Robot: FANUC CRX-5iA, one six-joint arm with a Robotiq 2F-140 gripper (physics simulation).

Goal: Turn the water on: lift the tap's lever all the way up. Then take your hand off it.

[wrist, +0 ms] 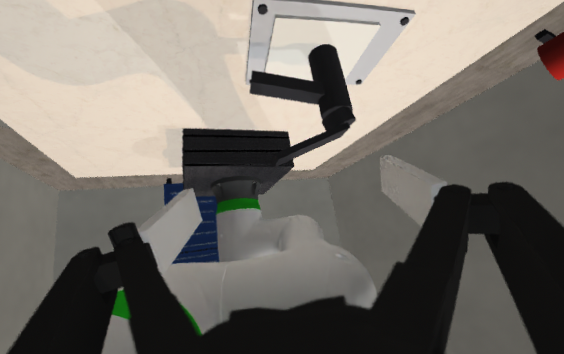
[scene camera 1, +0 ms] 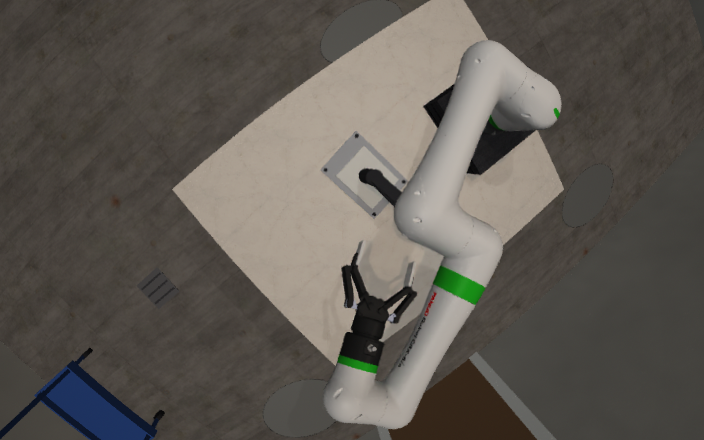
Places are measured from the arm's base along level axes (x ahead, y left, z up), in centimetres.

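Pixels of known places: gripper, fingertip midpoint: (wrist: 287, 189) (scene camera 1: 388, 252); arm's base at its link origin: (wrist: 236, 183).
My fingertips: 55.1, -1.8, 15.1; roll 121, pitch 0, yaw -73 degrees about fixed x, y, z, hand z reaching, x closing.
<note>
For each thing: its top centre in the pictures, then the offset to it from my fingertips, as dx, dy, dz. "pt": a spot on its surface instead. Level surfaces: height alone.
- black tap at a spot on its surface: (wrist: 328, 80) pt -10.7, -11.5, -17.9
- grey plate at its top centre: (wrist: 322, 54) (scene camera 1: 365, 175) -12.8, -12.7, -24.6
- lever at its top centre: (wrist: 314, 160) (scene camera 1: 393, 192) -12.8, -7.6, -6.3
- table at its surface level: dz -25.8
The black tap (scene camera 1: 383, 186) (wrist: 328, 80) stands on a grey plate (scene camera 1: 341, 154) (wrist: 325, 12). In the wrist view the table is at the top, and the tap's body points down the picture. Its spout (wrist: 286, 89) runs level from the body. The lever (wrist: 312, 145) starts at the tap's top and slopes up, well apart from the spout; I cannot tell whether it is at its upper stop. In the scene view the arm hides the tap's outer end. My gripper (scene camera 1: 386, 258) (wrist: 287, 189) is wide open and empty, apart from the tap and lever.
My arm (scene camera 1: 441, 171) (wrist: 280, 285) reaches over the table (scene camera 1: 259, 181) (wrist: 125, 120) beside the tap. Its black base block (scene camera 1: 490, 150) (wrist: 235, 147) stands on the table. A blue trolley (scene camera 1: 98, 404) is on the floor. A red object (wrist: 554, 57) shows at the wrist view's right edge.
</note>
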